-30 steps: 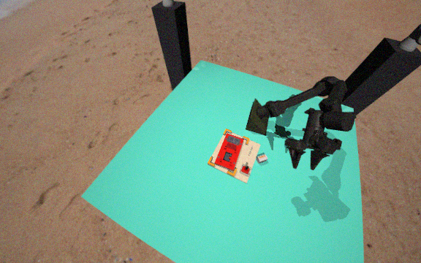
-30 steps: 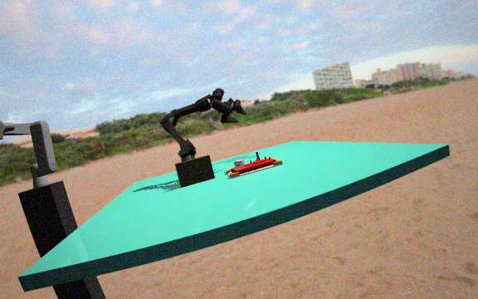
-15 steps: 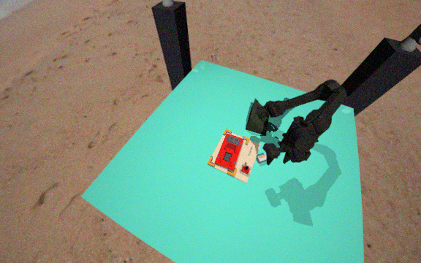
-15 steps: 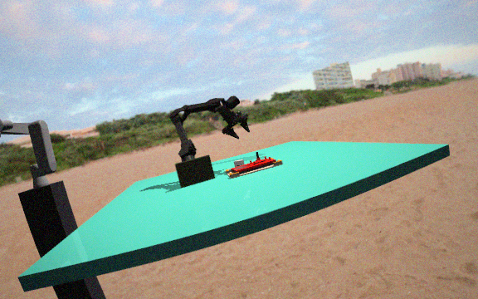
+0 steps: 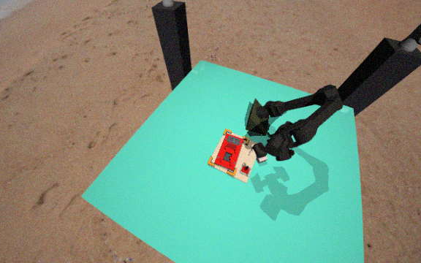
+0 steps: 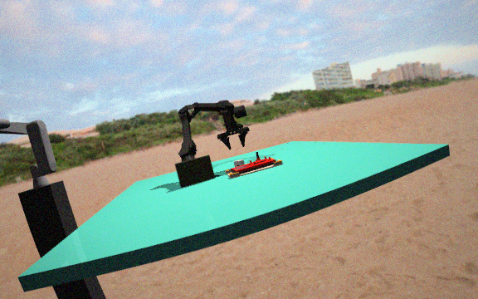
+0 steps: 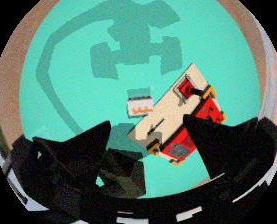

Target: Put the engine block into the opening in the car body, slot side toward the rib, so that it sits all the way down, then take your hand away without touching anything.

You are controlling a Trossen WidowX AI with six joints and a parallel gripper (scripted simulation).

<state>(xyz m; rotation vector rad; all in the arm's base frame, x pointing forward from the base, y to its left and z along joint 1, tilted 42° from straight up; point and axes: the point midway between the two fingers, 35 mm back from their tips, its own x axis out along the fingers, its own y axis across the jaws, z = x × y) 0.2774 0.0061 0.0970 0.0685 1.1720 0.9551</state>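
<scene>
Right now the engine block is 9 cm below my gripper tip and 1 cm behind it. The rest, counted from my gripper tip: dark peg 8 cm ahead, 7 cm to the right, 7 cm below.
</scene>
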